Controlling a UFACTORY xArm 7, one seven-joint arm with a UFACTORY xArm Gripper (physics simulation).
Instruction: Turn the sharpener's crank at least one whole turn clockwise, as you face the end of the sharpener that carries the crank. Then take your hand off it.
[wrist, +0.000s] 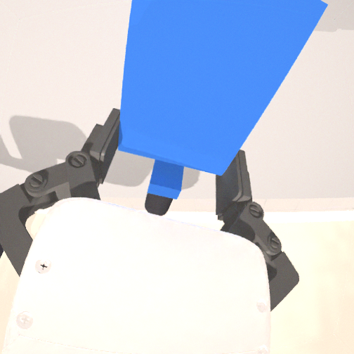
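Note:
The blue sharpener (210, 80) fills the top middle of the wrist view, seen from above, its near end facing my gripper. A short blue crank part (167, 178) sticks out from that end, with a black handle (158, 204) at its tip. The white gripper housing partly hides the handle's lower end. My gripper (174, 143) is open, one dark finger on each side of the crank, with visible gaps between the fingers and the crank. The left finger's tip overlaps the sharpener's left edge in the view; whether they touch I cannot tell.
The sharpener stands on a light grey table top (305, 125). The table's edge (320, 204) runs across the view below the fingers, with a pale floor beyond. Grey shadows lie on the table at the left and under the crank.

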